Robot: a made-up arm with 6 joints. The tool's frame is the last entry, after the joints.
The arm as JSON. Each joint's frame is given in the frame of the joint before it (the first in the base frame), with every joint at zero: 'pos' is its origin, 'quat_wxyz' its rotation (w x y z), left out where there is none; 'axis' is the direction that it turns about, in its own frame. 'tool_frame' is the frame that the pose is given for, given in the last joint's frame.
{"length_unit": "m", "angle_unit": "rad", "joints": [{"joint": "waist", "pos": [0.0, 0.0, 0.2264], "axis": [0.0, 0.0, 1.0]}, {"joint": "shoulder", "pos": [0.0, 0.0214, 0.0], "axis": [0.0, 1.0, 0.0]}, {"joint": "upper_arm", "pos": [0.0, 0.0, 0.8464], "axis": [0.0, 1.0, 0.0]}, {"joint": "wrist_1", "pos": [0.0, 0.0, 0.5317], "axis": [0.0, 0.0, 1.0]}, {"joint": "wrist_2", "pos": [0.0, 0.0, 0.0], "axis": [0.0, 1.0, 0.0]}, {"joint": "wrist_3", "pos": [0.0, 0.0, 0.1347], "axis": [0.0, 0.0, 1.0]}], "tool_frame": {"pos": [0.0, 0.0, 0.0]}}
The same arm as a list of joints. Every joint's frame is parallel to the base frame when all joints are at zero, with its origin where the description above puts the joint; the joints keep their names.
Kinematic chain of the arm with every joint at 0, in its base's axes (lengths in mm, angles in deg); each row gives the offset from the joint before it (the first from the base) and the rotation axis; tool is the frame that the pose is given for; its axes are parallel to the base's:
waist: xyz 0 0 226.4 axis +z
shoulder: xyz 0 21.4 0 axis +y
upper_arm: xyz 0 0 846.4 axis +y
wrist_1: xyz 0 0 531.7 axis +z
wrist_2: xyz 0 0 0 axis +y
wrist_3: xyz 0 0 134.7 axis +z
tool: xyz 0 0 0

